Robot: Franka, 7 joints.
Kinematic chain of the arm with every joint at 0, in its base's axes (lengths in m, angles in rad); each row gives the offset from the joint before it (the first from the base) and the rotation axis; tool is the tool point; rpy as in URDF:
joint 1: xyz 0 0 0.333 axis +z
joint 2: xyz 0 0 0 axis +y
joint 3: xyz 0 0 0.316 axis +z
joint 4: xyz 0.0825 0 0 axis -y
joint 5: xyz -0.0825 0 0.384 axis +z
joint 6: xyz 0 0 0 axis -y
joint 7: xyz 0.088 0 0 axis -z
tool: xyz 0 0 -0.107 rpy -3.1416 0 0
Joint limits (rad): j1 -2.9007..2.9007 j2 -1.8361..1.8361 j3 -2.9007..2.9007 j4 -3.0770..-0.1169 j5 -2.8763..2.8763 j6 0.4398..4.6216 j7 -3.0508..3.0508
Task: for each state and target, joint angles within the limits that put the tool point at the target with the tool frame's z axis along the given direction. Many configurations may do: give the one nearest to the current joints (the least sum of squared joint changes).
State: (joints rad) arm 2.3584 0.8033 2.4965 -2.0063 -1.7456 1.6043 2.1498
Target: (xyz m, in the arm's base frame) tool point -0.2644 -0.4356 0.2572 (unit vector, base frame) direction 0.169 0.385 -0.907
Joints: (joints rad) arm 2.8970 1.3452 1.5791 -2.0607 -1.1017 1.3241 2.1498
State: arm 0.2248 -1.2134 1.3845 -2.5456 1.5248 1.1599 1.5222
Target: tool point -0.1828 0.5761 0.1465 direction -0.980 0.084 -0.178
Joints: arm -0.4414 -1.1819 2.0489 -1.9877 2.4148 1.1809 1.5222
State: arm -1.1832 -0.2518 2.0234 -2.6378 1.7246 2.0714 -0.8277
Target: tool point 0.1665 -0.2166 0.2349 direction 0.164 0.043 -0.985
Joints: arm -1.8263 -0.8279 1.2275 -3.0236 1.3284 2.1976 -0.8277
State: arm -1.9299 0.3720 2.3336 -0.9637 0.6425 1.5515 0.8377
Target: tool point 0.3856 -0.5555 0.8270 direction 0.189 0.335 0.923
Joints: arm -1.3541 1.1689 2.1402 -0.5990 0.8829 2.0882 0.8377
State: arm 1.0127 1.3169 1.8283 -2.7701 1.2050 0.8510 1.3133
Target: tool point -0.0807 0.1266 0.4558 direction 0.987 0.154 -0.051
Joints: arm 0.8159 1.8311 1.8202 -2.8410 0.7827 0.4398 1.3133
